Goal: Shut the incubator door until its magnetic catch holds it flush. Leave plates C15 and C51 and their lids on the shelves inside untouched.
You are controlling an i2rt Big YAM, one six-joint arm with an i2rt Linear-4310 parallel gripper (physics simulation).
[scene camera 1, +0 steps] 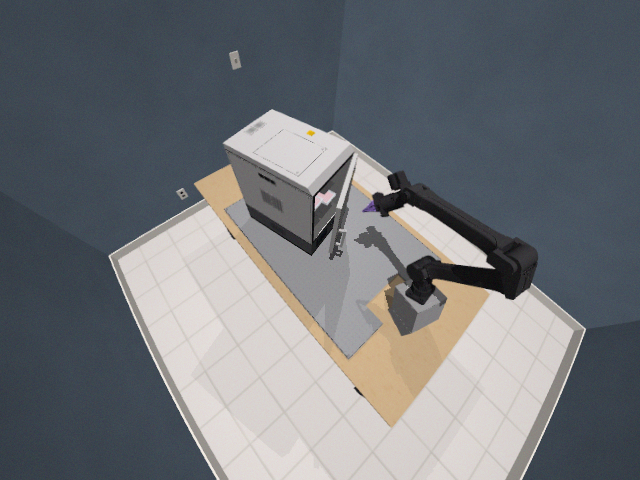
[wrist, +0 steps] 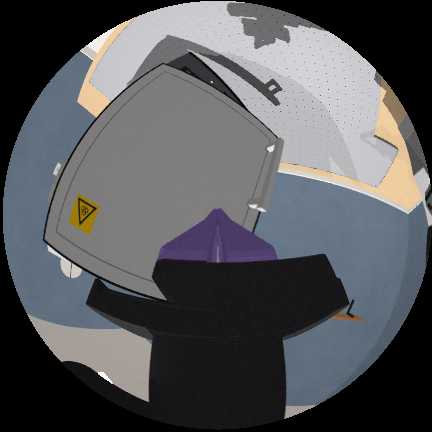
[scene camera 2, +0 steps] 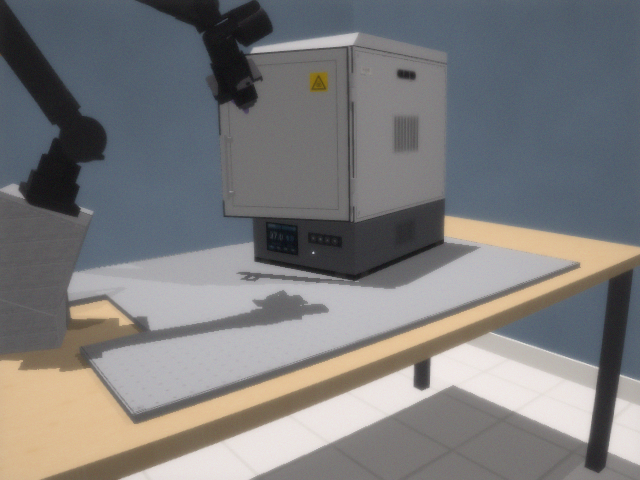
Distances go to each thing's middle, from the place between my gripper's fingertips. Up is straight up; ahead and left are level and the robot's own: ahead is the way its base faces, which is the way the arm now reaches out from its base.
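I can see the incubator door (scene camera 2: 290,158), and it is 10 cm ahead of my hand and 6 cm below my hand.
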